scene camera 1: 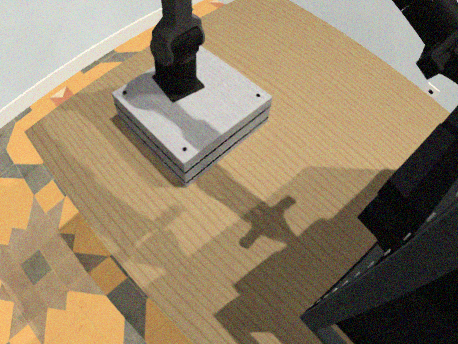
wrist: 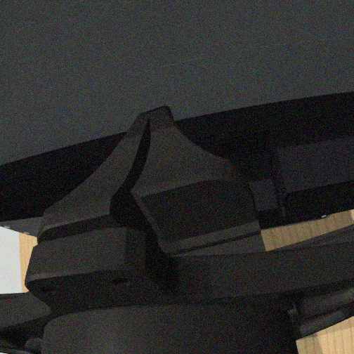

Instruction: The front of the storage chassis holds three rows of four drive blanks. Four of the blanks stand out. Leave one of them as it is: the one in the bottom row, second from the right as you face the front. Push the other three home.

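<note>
The storage chassis (scene camera 1: 400, 285) shows in part at the lower right of the scene view as a dark body with a row of pale marks along its edge. A broad dark surface, seemingly the chassis (wrist: 175, 60), fills the top of the wrist view, with a black band below it. My gripper (wrist: 160, 127) is shut and empty, its fingertips together in front of this dark surface; contact cannot be told. The gripper cannot be made out in the scene view. The individual drive blanks, their rows and which stand out cannot be made out in either view.
A light grey square plinth (scene camera 1: 230, 95) carries a black upright column (scene camera 1: 177, 55) on the wooden table (scene camera 1: 320, 100). Black arm parts (scene camera 1: 435, 30) show at the upper right. A dark blocky form (scene camera 1: 415, 175) stands beside the chassis. Shadows cross the table.
</note>
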